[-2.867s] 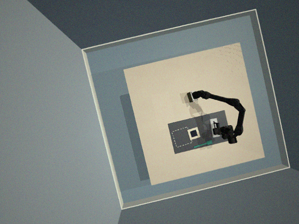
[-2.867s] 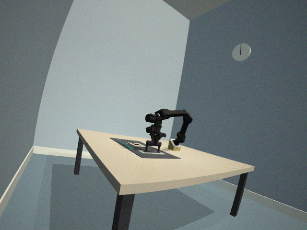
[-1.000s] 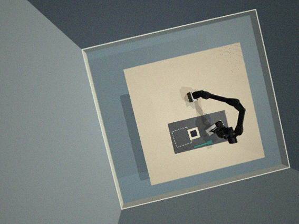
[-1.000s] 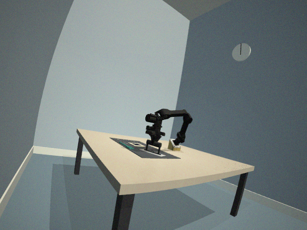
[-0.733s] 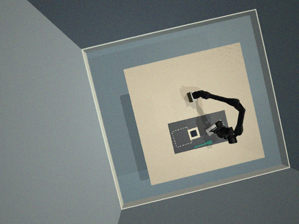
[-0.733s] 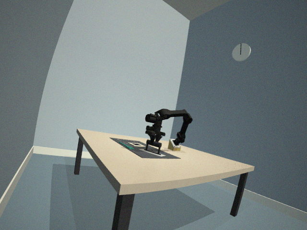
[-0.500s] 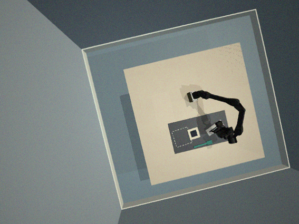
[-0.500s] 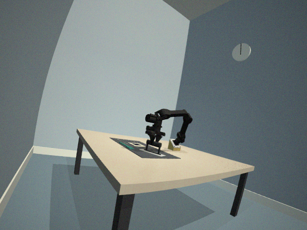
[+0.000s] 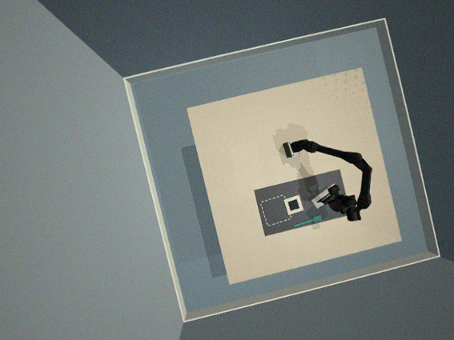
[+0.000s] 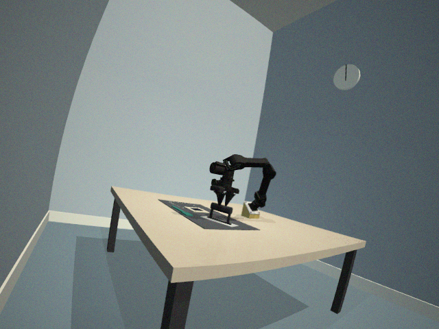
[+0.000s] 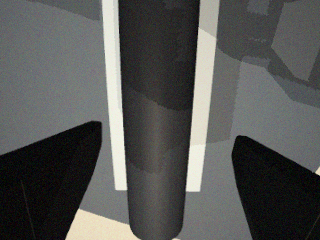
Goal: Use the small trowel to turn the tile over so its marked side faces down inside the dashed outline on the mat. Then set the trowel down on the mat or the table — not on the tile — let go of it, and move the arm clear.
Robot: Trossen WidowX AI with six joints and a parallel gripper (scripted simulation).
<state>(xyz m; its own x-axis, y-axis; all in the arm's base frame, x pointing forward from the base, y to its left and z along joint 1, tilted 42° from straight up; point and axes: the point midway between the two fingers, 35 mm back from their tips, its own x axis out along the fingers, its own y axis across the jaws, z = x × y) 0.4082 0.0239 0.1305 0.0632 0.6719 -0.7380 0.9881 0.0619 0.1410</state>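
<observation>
The small trowel lies 50 mm below my gripper tip, 20 mm to the right of it and 10 mm ahead of it. Round my gripper tip: dark mat: 170 mm to the right, 100 mm below, 20 mm behind; tile: 240 mm to the right, 80 mm below, 30 mm behind; thin teal tool: 170 mm to the right, 120 mm ahead, 80 mm below.
</observation>
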